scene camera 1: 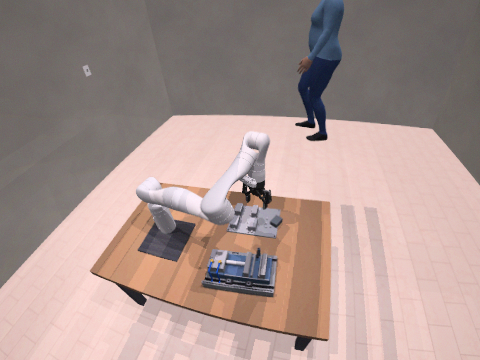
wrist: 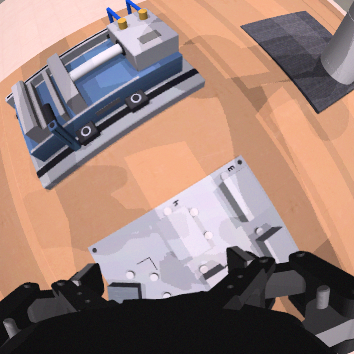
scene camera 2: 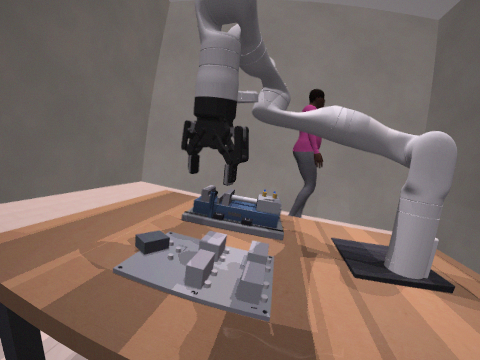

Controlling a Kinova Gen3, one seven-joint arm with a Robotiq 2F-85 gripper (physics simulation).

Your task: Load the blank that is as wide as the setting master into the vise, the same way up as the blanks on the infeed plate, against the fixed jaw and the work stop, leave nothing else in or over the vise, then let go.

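Places are measured from the arm's base along level axes (x left, y up, z ahead), in centimetres.
Where they show: gripper, between the fingertips: [scene camera 1: 256, 205] [wrist: 163, 270] [scene camera 2: 209, 178]; arm's base, origin of its link: [scene camera 1: 168, 226] [wrist: 337, 66] [scene camera 2: 403, 269].
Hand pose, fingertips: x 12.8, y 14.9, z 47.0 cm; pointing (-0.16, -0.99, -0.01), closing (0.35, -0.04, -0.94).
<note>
Things, the pixels of their top centre, and the offset from my fingertips. "pt": a spot on its surface instead.
- dark setting master, centre of its top: [wrist: 123, 306] [scene camera 2: 152, 236] [scene camera 1: 276, 219] dx +4.0, dy -13.0, dz +8.9 cm
- vise, centre of its top: [wrist: 78, 57] [scene camera 2: 240, 191] [scene camera 1: 239, 261] dx -27.0, dy -6.3, dz -0.4 cm
- upright work stop, a spot on its surface: [wrist: 62, 132] pt dx -18.3, dy -8.3, dz +5.2 cm
My gripper [scene camera 1: 257, 201] [scene camera 2: 211, 177] [wrist: 163, 270] is open and empty, above the infeed plate [scene camera 1: 270, 232] [scene camera 2: 150, 276] [wrist: 120, 250]. Several light grey blanks stand on the plate, including a front one [scene camera 2: 200, 269] and a right one [scene camera 2: 251, 283] in scene camera 2. The dark setting master [scene camera 1: 276, 220] [scene camera 2: 152, 242] [wrist: 124, 291] lies at the plate's edge. The vise [scene camera 1: 235, 286] [scene camera 2: 270, 218] [wrist: 130, 75] has a fixed jaw [scene camera 1: 263, 265] [wrist: 30, 112], a moving jaw [scene camera 1: 247, 264] [wrist: 66, 82] and an upright work stop [scene camera 1: 258, 253] [wrist: 62, 132]. No blank shows between its jaws. Gripper parts hide some blanks in the wrist view.
Small white pins [scene camera 2: 170, 256] [wrist: 154, 276] stand up from the infeed plate. The arm's base stands on a dark mat [scene camera 1: 182, 240] [scene camera 2: 350, 257] [wrist: 300, 55]. Hoses and yellow fittings [scene camera 1: 212, 261] [wrist: 122, 23] rise at the vise's cylinder end. A person [scene camera 1: 320, 55] [scene camera 2: 307, 145] stands beyond the table.
</note>
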